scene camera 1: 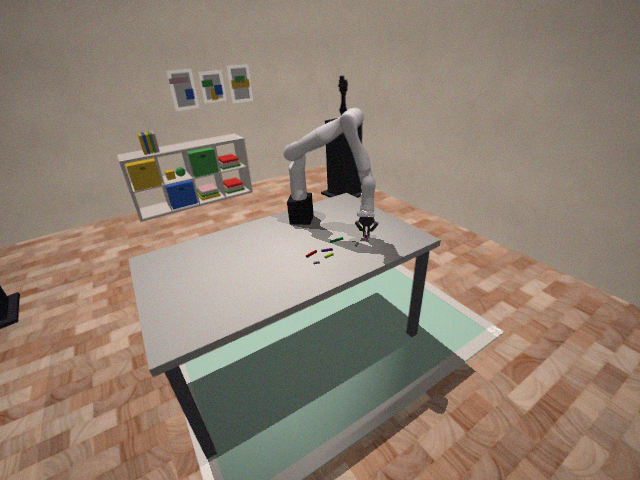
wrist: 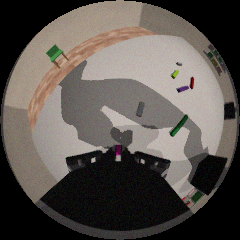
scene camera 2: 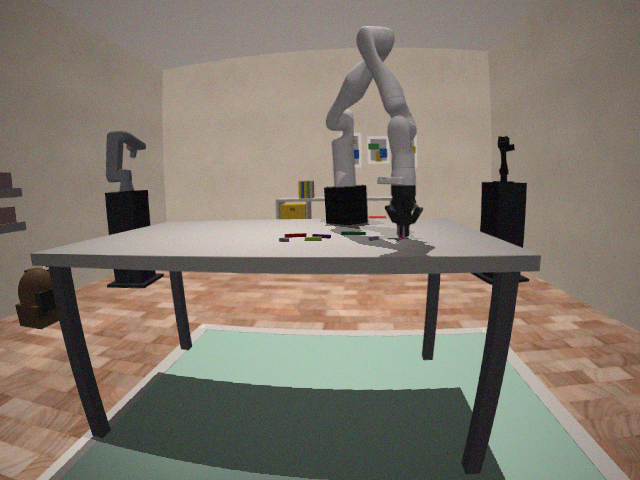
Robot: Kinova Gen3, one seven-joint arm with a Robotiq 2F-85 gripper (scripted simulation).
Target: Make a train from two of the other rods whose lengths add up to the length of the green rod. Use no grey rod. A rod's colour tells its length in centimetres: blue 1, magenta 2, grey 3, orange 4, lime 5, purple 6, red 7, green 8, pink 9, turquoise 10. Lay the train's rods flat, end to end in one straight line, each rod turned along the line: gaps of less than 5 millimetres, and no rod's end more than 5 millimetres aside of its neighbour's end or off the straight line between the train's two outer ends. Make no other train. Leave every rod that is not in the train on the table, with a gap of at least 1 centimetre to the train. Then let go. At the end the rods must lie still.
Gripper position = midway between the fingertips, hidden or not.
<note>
In view: my gripper (scene camera 2: 402,237).
My gripper also shows in the wrist view (wrist: 118,149).
</note>
